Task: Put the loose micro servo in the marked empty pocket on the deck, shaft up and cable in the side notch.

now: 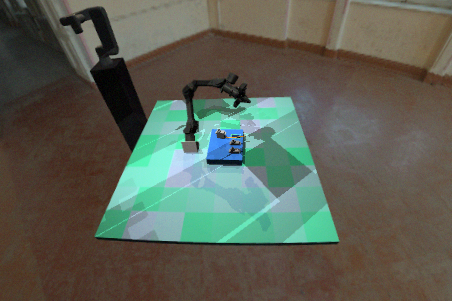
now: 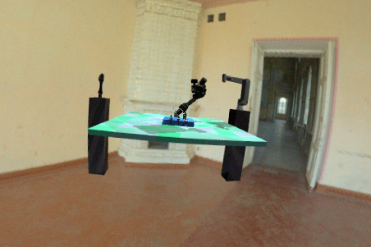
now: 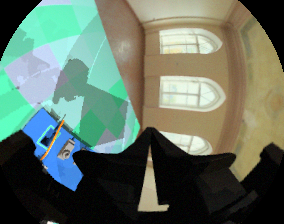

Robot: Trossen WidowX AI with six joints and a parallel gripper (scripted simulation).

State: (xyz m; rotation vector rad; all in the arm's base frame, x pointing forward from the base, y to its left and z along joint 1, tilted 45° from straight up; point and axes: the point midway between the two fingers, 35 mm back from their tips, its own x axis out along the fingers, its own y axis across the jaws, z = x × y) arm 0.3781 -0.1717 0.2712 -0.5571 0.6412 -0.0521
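My gripper tip is 22 cm past the blue deck, 6 cm to the left of it and 31 cm above it.
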